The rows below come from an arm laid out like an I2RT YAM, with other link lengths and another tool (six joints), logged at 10 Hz.
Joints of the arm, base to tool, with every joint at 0 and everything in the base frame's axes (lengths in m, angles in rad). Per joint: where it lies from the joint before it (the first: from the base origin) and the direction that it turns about. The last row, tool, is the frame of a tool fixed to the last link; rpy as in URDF.
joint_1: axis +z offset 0 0 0.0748
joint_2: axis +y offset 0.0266 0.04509 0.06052
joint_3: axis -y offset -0.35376 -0.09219 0
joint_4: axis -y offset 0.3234 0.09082 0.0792
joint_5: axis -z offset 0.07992 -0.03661 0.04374
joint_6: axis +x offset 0.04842 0 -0.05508
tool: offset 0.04 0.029 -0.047 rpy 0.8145 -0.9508 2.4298
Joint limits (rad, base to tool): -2.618..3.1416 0..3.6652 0..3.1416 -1.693..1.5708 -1.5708..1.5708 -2.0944..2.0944
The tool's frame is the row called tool.
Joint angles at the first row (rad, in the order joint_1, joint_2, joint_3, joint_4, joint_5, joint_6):
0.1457, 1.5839, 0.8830, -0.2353, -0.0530, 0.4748
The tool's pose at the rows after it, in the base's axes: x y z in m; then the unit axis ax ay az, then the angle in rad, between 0 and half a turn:
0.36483, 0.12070, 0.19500, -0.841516, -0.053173, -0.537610, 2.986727
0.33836, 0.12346, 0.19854, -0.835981, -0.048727, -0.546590, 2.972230
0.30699, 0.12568, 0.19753, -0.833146, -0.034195, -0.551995, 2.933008
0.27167, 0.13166, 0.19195, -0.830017, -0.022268, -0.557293, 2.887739
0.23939, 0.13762, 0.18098, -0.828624, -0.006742, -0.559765, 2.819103
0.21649, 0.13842, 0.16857, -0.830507, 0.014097, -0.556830, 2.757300
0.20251, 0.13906, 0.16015, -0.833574, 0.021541, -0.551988, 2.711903
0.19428, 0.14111, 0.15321, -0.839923, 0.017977, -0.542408, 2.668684
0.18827, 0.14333, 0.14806, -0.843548, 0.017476, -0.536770, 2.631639
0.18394, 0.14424, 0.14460, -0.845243, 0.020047, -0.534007, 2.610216
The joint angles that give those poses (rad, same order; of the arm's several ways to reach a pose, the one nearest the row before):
0.1631, 1.5055, 0.8299, -0.2066, -0.0628, 0.4750
0.1811, 1.4173, 0.7561, -0.1971, -0.0625, 0.4989
0.1954, 1.3190, 0.6641, -0.1832, -0.0863, 0.5434
0.2299, 1.2112, 0.5603, -0.1631, -0.1019, 0.5988
0.2628, 1.1193, 0.4533, -0.1219, -0.1395, 0.6641
0.2707, 1.0581, 0.3646, -0.0790, -0.1875, 0.7217
0.2745, 1.0280, 0.3126, -0.0523, -0.2281, 0.7477
0.2784, 1.0328, 0.2853, -0.0298, -0.2734, 0.7515
0.2840, 1.0385, 0.2618, -0.0009, -0.3081, 0.7616
0.2871, 1.0378, 0.2432, 0.0195, -0.3270, 0.7731

